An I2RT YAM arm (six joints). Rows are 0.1 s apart.
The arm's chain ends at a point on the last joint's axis. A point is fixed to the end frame.
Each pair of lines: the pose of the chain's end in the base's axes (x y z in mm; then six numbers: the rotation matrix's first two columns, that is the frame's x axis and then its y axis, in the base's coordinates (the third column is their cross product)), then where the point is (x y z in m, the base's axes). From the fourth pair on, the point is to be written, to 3 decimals.
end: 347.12 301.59 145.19 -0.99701 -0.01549 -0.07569 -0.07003 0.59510 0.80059
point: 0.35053 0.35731 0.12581
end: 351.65 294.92 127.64 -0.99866 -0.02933 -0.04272 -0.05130 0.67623 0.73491
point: 0.35397 0.34829 0.10237
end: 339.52 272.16 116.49 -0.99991 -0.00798 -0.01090 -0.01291 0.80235 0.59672
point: 0.34232 0.31980 0.08165
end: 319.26 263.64 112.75 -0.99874 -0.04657 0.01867 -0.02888 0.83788 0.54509
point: 0.319 0.309 0.075
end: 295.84 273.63 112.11 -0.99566 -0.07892 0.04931 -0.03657 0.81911 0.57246
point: 0.293 0.320 0.076
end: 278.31 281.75 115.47 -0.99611 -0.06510 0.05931 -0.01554 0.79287 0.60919
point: 0.276 0.330 0.081
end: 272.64 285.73 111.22 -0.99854 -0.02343 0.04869 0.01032 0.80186 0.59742
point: 0.273 0.333 0.076
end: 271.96 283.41 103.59 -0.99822 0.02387 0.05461 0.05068 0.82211 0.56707
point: 0.274 0.330 0.067
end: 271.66 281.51 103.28 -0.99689 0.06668 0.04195 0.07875 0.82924 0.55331
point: 0.276 0.327 0.066
